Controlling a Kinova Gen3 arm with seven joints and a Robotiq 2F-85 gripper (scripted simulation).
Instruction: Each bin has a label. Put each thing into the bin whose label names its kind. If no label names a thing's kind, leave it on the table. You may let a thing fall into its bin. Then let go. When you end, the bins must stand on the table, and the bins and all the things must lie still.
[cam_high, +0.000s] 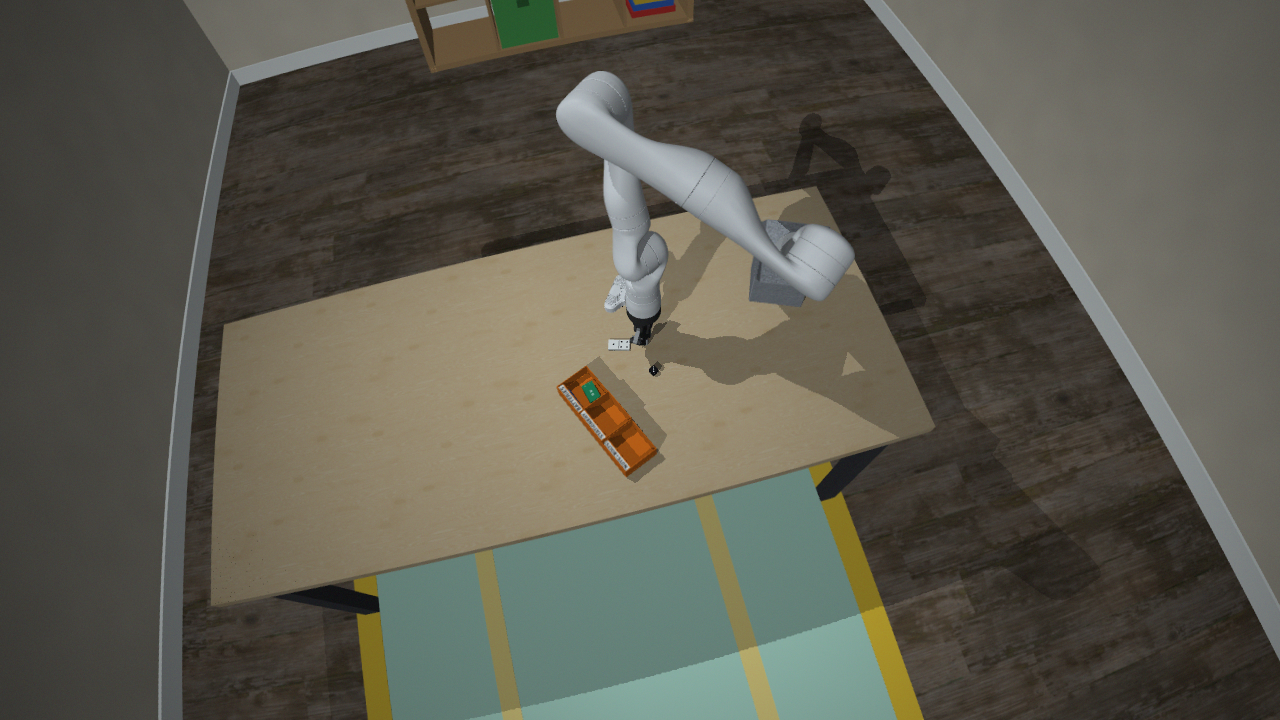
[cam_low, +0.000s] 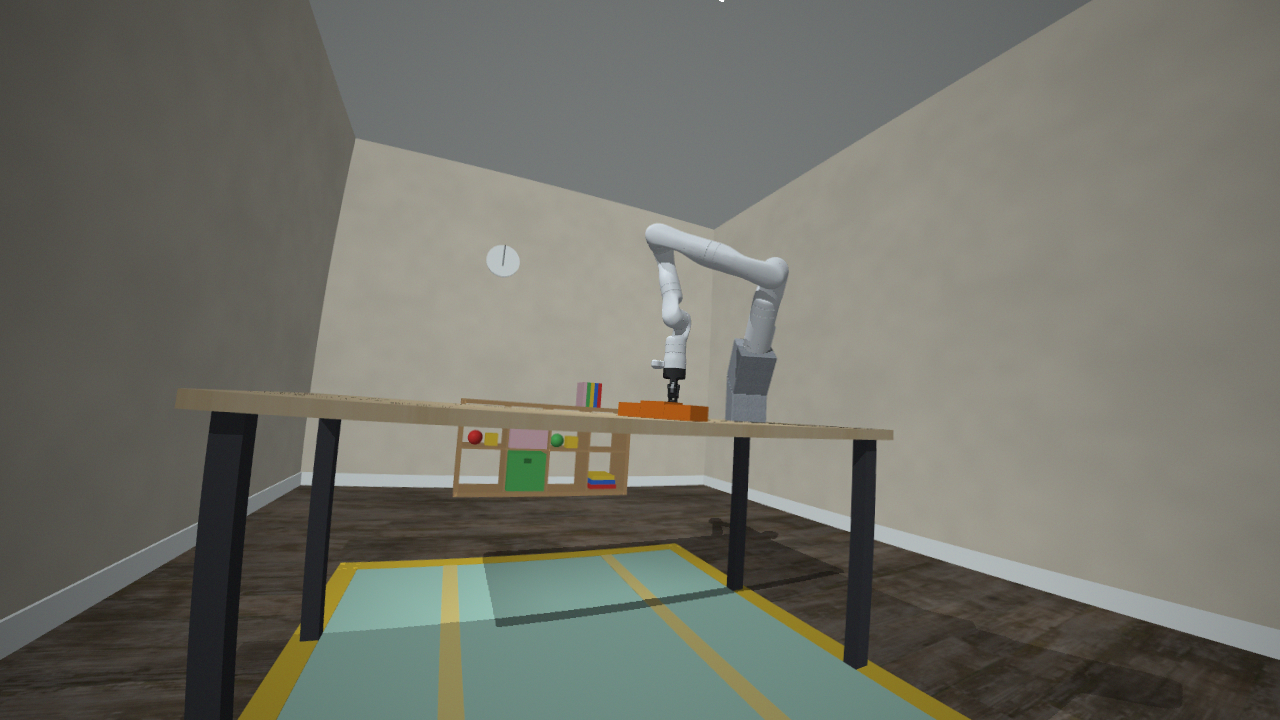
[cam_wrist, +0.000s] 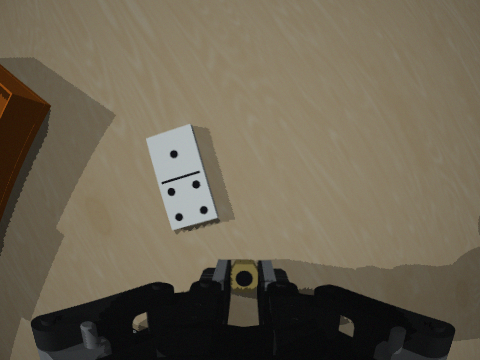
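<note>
My gripper is now 60 mm short of the white domino and 20 mm above it. Also, from my hand: brass hex nut (20 mm below); green 9V battery (150 mm ahead, 100 mm to the left, 10 mm below); black die (90 mm to the left, 10 mm below).
</note>
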